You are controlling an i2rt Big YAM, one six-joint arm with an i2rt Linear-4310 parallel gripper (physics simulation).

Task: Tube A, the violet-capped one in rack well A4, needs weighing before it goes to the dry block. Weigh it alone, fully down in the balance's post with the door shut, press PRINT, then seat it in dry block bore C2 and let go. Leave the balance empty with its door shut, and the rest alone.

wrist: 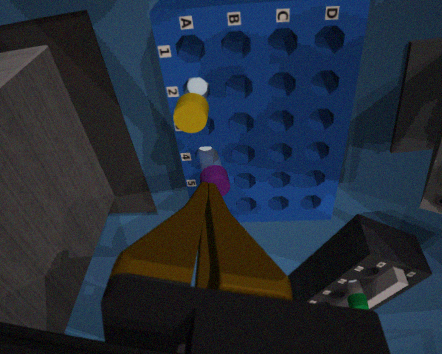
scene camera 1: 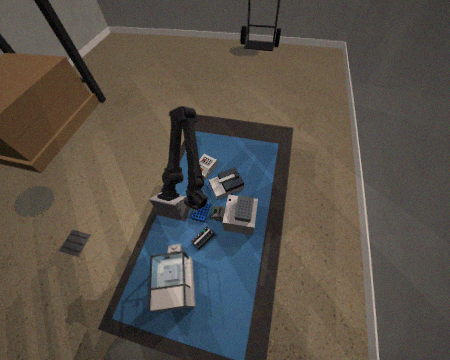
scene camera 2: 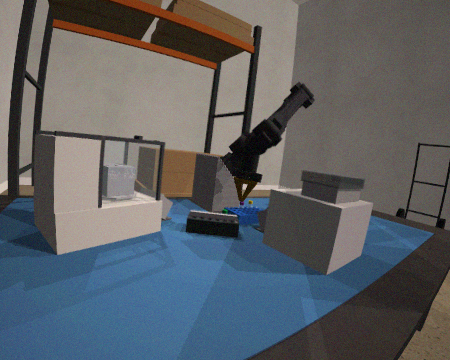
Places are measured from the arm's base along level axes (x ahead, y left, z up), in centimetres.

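Pixels of known places: gripper, fingertip midpoint: (wrist: pixel 206 192) (scene camera 1: pixel 195 209) (scene camera 2: pixel 241 201); arm's base, origin of the base link: (scene camera 1: pixel 168 197) (scene camera 2: pixel 220 172).
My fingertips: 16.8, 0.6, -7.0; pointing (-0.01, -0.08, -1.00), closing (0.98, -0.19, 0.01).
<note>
Ahead of a thing's pixels: the offset from my fingertips to its top centre, as dx, dy, dz.
Tube A, with its violet cap @(+0.0, +0.3, +0.0) (scene camera 2: pixel 242 204) (wrist: pixel 219 177), stands in well A4 of the blue rack @(+2.6, +1.5, -2.4) (scene camera 1: pixel 201 212) (scene camera 2: pixel 243 216) (wrist: pixel 260 65). My gripper (scene camera 2: pixel 242 200) (wrist: pixel 206 192) is shut, its tips together with nothing visible between them, at the violet cap's near upper edge. The balance @(+5.4, -38.7, +16.8) (scene camera 1: pixel 172 298) (scene camera 2: pixel 110 225) has a glass-walled chamber with a pale block inside; its door's state is unclear. The likely dry block @(+23.6, +4.4, +13.6) (scene camera 1: pixel 244 208) (scene camera 2: pixel 332 188) is a grey block on a white housing; its bore labels are unreadable.
A yellow-capped tube @(-0.5, +4.1, +0.0) (scene camera 2: pixel 250 202) (wrist: pixel 191 113) stands in the rack near A2. A black holder @(+10.8, -14.4, -0.6) (scene camera 1: pixel 203 238) (scene camera 2: pixel 212 225) (wrist: pixel 330 255) carries a green-capped tube @(+10.6, -11.2, +0.2) (wrist: pixel 358 301). The arm's grey base (scene camera 1: pixel 170 207) (wrist: pixel 45 175) is beside the rack. A dark-lidded device @(+11.1, +25.1, +4.8) (scene camera 1: pixel 231 179) and keypad unit @(-8.5, +34.0, +1.6) (scene camera 1: pixel 207 164) stand farther back.
</note>
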